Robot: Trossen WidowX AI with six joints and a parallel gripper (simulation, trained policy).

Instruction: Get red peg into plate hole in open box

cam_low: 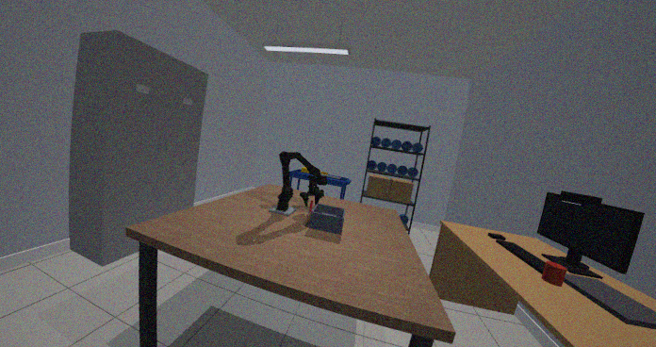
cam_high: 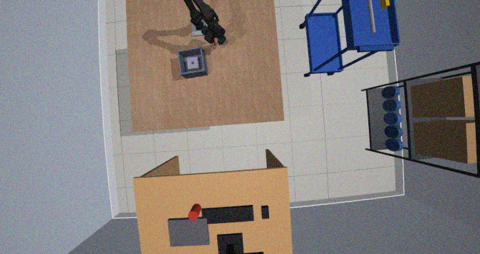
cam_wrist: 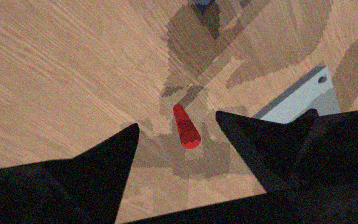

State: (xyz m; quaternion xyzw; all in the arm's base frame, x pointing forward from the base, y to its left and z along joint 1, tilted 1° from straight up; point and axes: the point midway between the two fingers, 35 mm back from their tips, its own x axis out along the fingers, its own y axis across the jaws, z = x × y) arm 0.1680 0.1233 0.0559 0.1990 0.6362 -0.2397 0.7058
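The red peg lies 1 cm to the right of my gripper tip. The rest, counted from my gripper tip: plate 16 cm ahead, 19 cm to the right, 1 cm above; grey box 16 cm ahead, 19 cm to the right, 1 cm below.
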